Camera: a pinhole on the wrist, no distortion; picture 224 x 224 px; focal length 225.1 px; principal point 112.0 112.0 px. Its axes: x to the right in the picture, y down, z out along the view. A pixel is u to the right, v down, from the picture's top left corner.
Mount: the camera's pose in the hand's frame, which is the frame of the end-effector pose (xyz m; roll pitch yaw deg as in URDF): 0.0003 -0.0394 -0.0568 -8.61 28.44 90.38
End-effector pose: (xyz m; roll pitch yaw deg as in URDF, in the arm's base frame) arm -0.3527 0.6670 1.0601 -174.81 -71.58 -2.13
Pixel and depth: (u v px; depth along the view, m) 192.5 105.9 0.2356
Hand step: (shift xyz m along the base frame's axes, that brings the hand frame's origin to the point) 0.1007 -0.1393 -0.0667
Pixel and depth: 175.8 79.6 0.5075
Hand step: 0.3228 -0.3126 -0.1175
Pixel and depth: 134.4 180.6 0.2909
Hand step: 0.1257 -0.1047 -0.1822
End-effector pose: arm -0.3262 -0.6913 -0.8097 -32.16 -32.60 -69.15
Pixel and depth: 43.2 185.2 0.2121
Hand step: 0.0182 0.1706 0.0537
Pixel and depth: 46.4 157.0 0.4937
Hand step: 0.1440 0.4007 0.1864
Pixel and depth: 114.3 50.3 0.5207
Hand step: 0.3541 0.2125 0.2281
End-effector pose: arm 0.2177 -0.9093 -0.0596 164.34 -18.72 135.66
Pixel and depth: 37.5 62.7 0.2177
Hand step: -0.0131 0.0825 -0.1523
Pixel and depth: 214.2 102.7 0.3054
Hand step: 0.1857 0.1786 -0.0847
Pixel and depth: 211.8 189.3 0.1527
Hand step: 0.1143 0.0204 -0.0353
